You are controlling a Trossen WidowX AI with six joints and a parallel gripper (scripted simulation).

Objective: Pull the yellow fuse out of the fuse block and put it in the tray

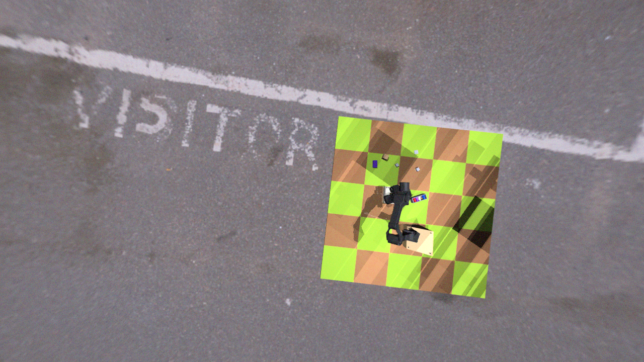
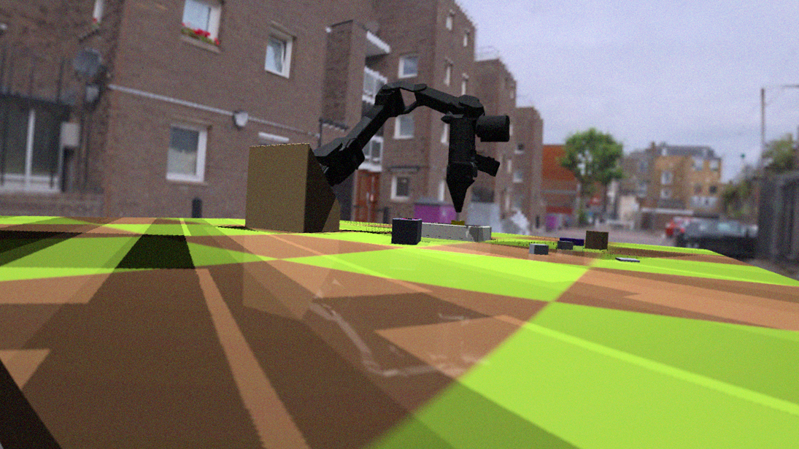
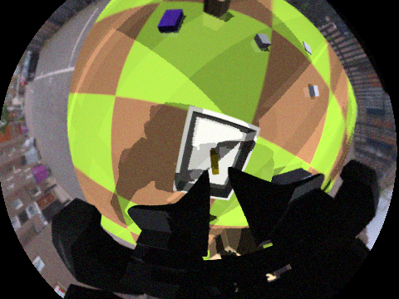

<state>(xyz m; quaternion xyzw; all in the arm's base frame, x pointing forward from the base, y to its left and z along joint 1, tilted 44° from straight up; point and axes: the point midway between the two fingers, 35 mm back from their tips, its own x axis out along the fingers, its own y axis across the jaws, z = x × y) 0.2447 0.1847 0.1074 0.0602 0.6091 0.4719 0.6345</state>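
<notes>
Now: the yellow fuse 3 cm below my gripper tip. From my gripper tip the other things lie so: tray 5 cm below.
</notes>
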